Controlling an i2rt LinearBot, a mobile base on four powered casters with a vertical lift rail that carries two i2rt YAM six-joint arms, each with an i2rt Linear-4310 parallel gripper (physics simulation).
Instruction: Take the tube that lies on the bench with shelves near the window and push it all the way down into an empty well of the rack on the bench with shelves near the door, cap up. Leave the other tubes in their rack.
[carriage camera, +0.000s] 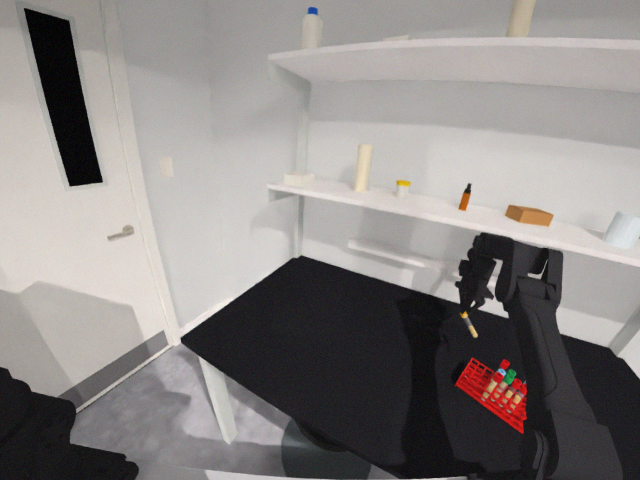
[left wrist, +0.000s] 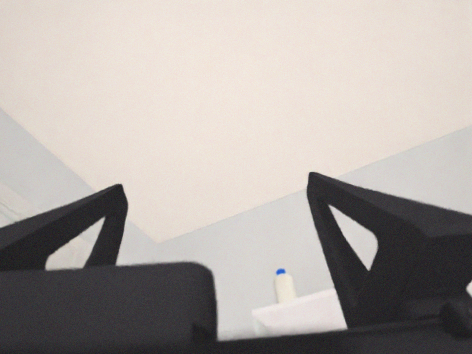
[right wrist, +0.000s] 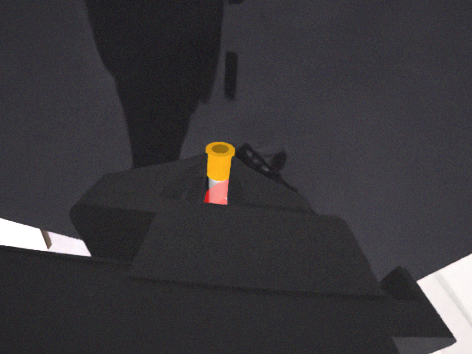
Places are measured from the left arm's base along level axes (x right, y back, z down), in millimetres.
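Where they show: left gripper, between the fingertips: (left wrist: 217, 188); right gripper, between the fingertips: (carriage camera: 463, 313) (right wrist: 219, 163).
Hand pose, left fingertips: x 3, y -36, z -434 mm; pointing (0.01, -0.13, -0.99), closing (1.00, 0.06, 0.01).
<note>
Things, the pixels of their centre, and the offset from my left fingertips. "spot": a spot on its surface instead. Level surfaces: height alone.
- tube with the orange-yellow cap, middle of its body: (right wrist: 218, 207) (carriage camera: 468, 324) dx +826, dy -397, dz +494 mm
- red rack, middle of its body: (carriage camera: 496, 393) dx +871, dy -239, dz +614 mm
- black bench top, height of its surface: dz +642 mm
- long shelf, height of its surface: dz +185 mm
- cream cylinder, a spot on its surface: (carriage camera: 363, 167) spot: dx +485, dy -775, dz +90 mm
- yellow-lidded jar, a spot on its surface: (carriage camera: 403, 189) spot: dx +638, dy -725, dz +152 mm
- amber bottle, a spot on its surface: (carriage camera: 465, 199) spot: dx +823, dy -617, dz +146 mm
- brown box, a spot on its surface: (carriage camera: 529, 215) spot: dx +1003, dy -527, dz +158 mm
My right gripper (carriage camera: 464, 308) (right wrist: 219, 163) is shut on the tube with the orange-yellow cap (carriage camera: 468, 325) (right wrist: 219, 166). The tube hangs from the fingertips above the dark bench top, cap up and somewhat tilted in the carriage camera. The fingers and gripper body hide its lower part in the right wrist view. The red rack (carriage camera: 504, 414) is on the bench, nearer the camera than the tube. It holds several tubes with red, green and light blue caps; wells at its left end are empty. My right arm hides its right end. My left gripper (left wrist: 217, 188) is open and empty, facing the ceiling.
The black bench top (carriage camera: 320, 330) has a long shelf (carriage camera: 330, 193) behind it, bearing a cream cylinder (carriage camera: 363, 167), a yellow-lidded jar (carriage camera: 403, 189), an amber bottle (carriage camera: 465, 199) and a brown box (carriage camera: 529, 215). A door (carriage camera: 46, 248) stands at the left. A round dark stool (carriage camera: 325, 459) is under the bench's front edge.
</note>
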